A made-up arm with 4 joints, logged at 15 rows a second.
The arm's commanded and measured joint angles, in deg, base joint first. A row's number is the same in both.
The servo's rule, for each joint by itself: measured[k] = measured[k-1] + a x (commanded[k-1-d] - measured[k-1]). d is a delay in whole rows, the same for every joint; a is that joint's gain. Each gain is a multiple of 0.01, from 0.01 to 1. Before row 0 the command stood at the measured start. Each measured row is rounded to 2 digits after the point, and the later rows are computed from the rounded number. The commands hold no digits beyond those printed.
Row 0, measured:
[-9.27 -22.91 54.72 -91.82]
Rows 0 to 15, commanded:
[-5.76 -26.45 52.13 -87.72]
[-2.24 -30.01 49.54 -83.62]
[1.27 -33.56 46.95 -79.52]
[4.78 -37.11 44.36 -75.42]
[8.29 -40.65 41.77 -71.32]
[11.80 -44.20 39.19 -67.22]
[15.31 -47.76 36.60 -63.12]
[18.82 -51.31 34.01 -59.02]
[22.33 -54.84 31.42 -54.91]
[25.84 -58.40 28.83 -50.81]
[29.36 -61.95 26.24 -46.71]
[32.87 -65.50 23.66 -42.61]
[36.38 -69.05 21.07 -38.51]
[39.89 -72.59 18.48 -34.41]
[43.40 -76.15 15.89 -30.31]
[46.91 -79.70 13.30 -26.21]
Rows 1 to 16, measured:
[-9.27 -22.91 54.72 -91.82]
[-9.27 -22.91 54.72 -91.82]
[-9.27 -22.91 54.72 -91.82]
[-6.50 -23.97 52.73 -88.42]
[-3.13 -25.78 50.27 -84.44]
[0.35 -28.11 47.71 -80.36]
[3.85 -30.81 45.13 -76.26]
[7.36 -33.76 42.54 -72.16]
[10.87 -36.89 39.96 -68.06]
[14.38 -40.15 37.37 -63.96]
[17.89 -43.50 34.78 -59.86]
[21.40 -46.90 32.19 -55.75]
[24.91 -50.35 29.60 -51.65]
[28.43 -53.83 27.01 -47.55]
[31.94 -57.33 24.43 -43.45]
[35.45 -60.85 21.84 -39.35]
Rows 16 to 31, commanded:
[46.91 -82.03 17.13 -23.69]
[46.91 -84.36 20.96 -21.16]
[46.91 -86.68 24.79 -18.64]
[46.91 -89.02 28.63 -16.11]
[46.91 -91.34 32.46 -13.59]
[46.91 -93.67 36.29 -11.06]
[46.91 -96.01 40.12 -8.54]
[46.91 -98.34 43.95 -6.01]
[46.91 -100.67 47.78 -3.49]
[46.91 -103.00 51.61 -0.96]
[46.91 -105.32 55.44 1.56]
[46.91 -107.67 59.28 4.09]
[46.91 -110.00 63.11 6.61]
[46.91 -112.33 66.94 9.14]
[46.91 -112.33 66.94 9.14]
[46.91 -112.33 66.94 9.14]
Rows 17 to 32, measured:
[38.96 -64.37 19.25 -35.25]
[42.47 -67.90 16.66 -31.15]
[45.98 -71.44 14.07 -27.05]
[46.71 -74.62 16.43 -24.26]
[46.87 -77.54 19.92 -21.69]
[46.90 -80.28 23.67 -19.16]
[46.91 -82.90 27.49 -16.63]
[46.91 -85.43 31.32 -14.11]
[46.91 -87.90 35.15 -11.58]
[46.91 -90.33 38.98 -9.06]
[46.91 -92.73 42.81 -6.53]
[46.91 -95.11 46.64 -4.01]
[46.91 -97.48 50.47 -1.48]
[46.91 -99.83 54.30 1.04]
[46.91 -102.18 58.13 3.57]
[46.91 -104.53 61.96 6.09]

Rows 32 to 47, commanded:
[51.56 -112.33 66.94 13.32]
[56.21 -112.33 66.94 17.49]
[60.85 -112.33 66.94 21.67]
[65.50 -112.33 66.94 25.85]
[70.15 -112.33 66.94 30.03]
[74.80 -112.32 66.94 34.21]
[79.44 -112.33 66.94 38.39]
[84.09 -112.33 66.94 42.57]
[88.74 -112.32 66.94 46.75]
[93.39 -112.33 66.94 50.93]
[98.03 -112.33 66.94 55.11]
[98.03 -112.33 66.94 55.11]
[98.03 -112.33 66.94 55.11]
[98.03 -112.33 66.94 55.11]
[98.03 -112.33 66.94 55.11]
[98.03 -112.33 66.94 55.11]
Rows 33 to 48, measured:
[46.91 -106.87 65.79 8.62]
[46.91 -108.51 66.68 9.05]
[46.91 -109.66 66.88 9.12]
[50.58 -110.46 66.93 12.61]
[55.03 -111.02 66.94 16.66]
[59.63 -111.41 66.94 20.82]
[64.27 -111.69 66.94 24.99]
[68.92 -111.88 66.94 29.17]
[73.57 -112.01 66.94 33.35]
[78.21 -112.11 66.94 37.53]
[82.86 -112.18 66.94 41.71]
[87.51 -112.22 66.94 45.89]
[92.16 -112.25 66.94 50.07]
[96.80 -112.27 66.94 54.25]
[97.77 -112.29 66.94 54.96]
[97.98 -112.30 66.94 55.08]

